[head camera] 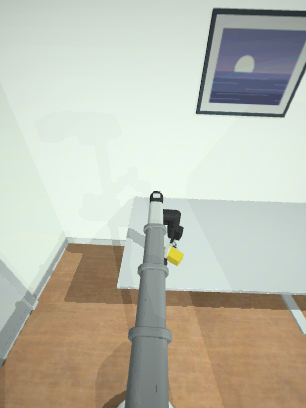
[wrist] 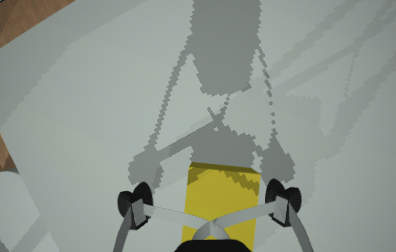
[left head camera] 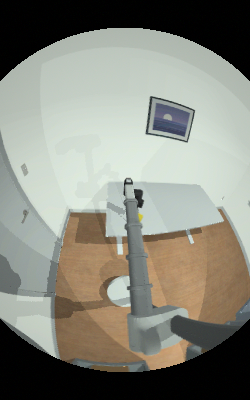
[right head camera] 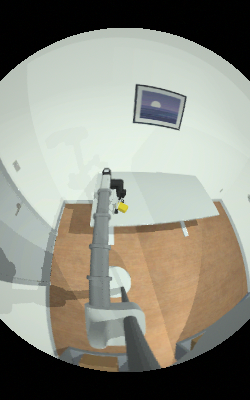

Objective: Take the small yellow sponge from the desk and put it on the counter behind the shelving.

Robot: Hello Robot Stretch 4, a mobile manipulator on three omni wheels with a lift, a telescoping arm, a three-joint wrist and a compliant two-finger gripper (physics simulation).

Labels:
same spot on white desk: (left head camera: 167,207) = (head camera: 231,244)

